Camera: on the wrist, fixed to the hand. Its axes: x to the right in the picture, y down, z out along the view.
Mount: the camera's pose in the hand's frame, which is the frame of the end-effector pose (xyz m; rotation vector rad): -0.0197 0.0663 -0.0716 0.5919 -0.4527 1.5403
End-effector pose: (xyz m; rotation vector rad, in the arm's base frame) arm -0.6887 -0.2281 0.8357 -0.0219 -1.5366 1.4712
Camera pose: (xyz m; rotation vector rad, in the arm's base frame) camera -0.6718 -0.1680 0.7581 0.5194 0.9619 -2.4753
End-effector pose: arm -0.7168 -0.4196 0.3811 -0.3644 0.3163 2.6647
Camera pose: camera -0.7144 -0.5053 0.3306 -0.5907 -0.9180 -1.9067
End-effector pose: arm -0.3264 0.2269 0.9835 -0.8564 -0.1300 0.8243
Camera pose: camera -0.3496 0.1938 0.8925 -0.0324 0.4361 2.3400
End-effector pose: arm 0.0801 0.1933 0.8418 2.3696 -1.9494 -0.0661
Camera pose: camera 0.0171 0.2020 0.9184 -0.2129 2.5438 -0.0591
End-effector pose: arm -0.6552 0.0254 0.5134 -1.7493 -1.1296 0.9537
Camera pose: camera -0.5763 -0.0268 0.4824 -1.7033 0.5739 2.3154
